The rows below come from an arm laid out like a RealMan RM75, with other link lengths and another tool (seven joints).
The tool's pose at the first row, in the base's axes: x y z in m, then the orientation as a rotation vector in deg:
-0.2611 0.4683 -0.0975 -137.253 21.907 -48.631
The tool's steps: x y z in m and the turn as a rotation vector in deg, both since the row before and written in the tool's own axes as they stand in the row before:
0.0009 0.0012 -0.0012 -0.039 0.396 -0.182
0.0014 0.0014 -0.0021 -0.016 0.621 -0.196
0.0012 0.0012 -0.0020 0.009 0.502 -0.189
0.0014 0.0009 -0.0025 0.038 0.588 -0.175
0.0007 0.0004 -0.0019 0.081 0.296 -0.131
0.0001 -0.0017 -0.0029 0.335 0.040 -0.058
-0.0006 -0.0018 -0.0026 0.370 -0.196 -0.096
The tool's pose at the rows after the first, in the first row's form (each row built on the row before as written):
-0.2613 0.4665 -0.0970 -137.224 21.869 -49.199
-0.2617 0.4639 -0.0958 -137.099 21.890 -50.049
-0.2622 0.4616 -0.0946 -136.987 21.860 -50.750
-0.2629 0.4593 -0.0928 -136.809 21.863 -51.549
-0.2637 0.4579 -0.0915 -136.679 21.782 -51.970
-0.2655 0.4581 -0.0887 -136.383 21.550 -52.040
-0.2676 0.4588 -0.0864 -136.156 21.164 -51.838

